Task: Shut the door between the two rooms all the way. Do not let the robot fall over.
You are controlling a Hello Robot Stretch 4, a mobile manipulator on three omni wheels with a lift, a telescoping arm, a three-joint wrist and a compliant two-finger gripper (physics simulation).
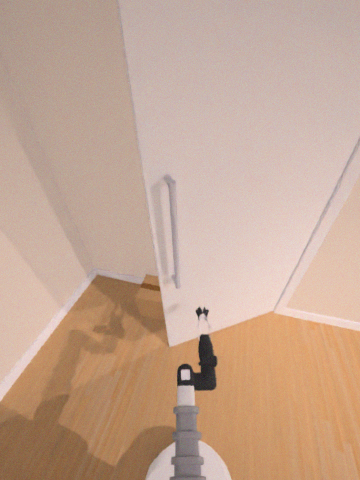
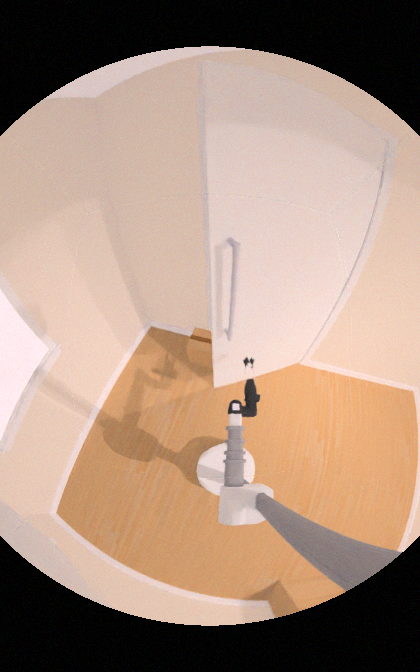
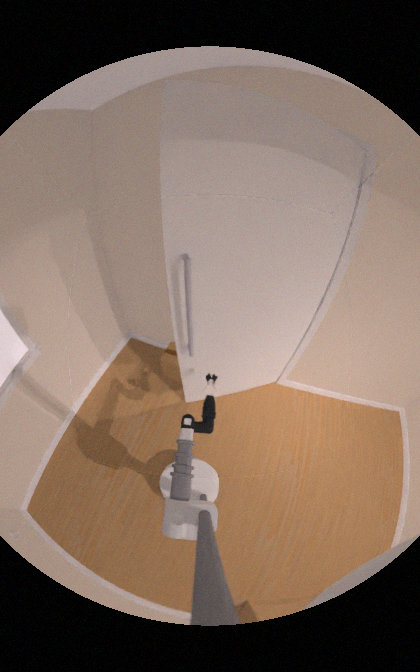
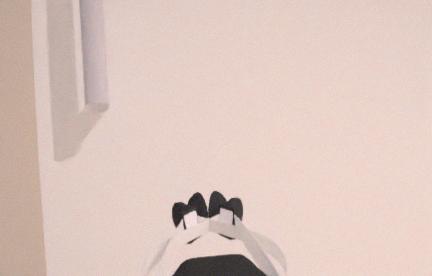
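Where they show: gripper, fingertip midpoint: (image 1: 201, 307) (image 2: 248, 357) (image 3: 211, 373) (image 4: 207, 206); robot's base at its link origin: (image 3: 190, 483).
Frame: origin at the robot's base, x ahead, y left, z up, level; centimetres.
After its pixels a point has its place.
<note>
The white door (image 1: 240, 125) {x 80.9, y -19.7, z 140.9 cm} (image 2: 285, 225) {x 80.4, y -17.9, z 132.8 cm} (image 3: 250, 250) {x 81.3, y -20.9, z 128.5 cm} (image 4: 275, 100) {x 81.8, y -22.4, z 77.7 cm} stands ajar, hinged on the right, with its free left edge standing out into this room. Its grey vertical bar handle (image 1: 174, 230) {x 66.1, y 2.6, z 110.8 cm} (image 2: 233, 290) {x 66.1, y 2.5, z 109.0 cm} (image 3: 188, 305) {x 66.2, y 2.3, z 109.2 cm} (image 4: 94, 55) {x 66.2, y 2.1, z 81.5 cm} is near the free edge. My gripper (image 1: 202, 311) {x 63.5, y -8.9, z 64.7 cm} (image 2: 248, 361) {x 63.5, y -8.9, z 64.7 cm} (image 3: 211, 377) {x 63.5, y -8.9, z 64.7 cm} (image 4: 207, 206) {x 63.5, y -8.9, z 64.7 cm} is shut and empty, its fingertips together. It is in front of the door's face, lower than the handle and to its right. I cannot tell whether the tips touch the door. The door hides the doorway.
A brown box (image 1: 150, 300) {x 94.4, y 25.2, z 24.5 cm} (image 2: 200, 350) {x 93.8, y 23.7, z 24.5 cm} is on the floor by the wall, partly hidden by the door's free edge. The door frame (image 1: 320, 225) {x 97.1, y -76.7, z 88.5 cm} runs along the hinge side. Walls with white skirting stand left and right. My round white base (image 1: 212, 465) {x 10.9, y -11.2, z 18.6 cm} is upright on the wood floor.
</note>
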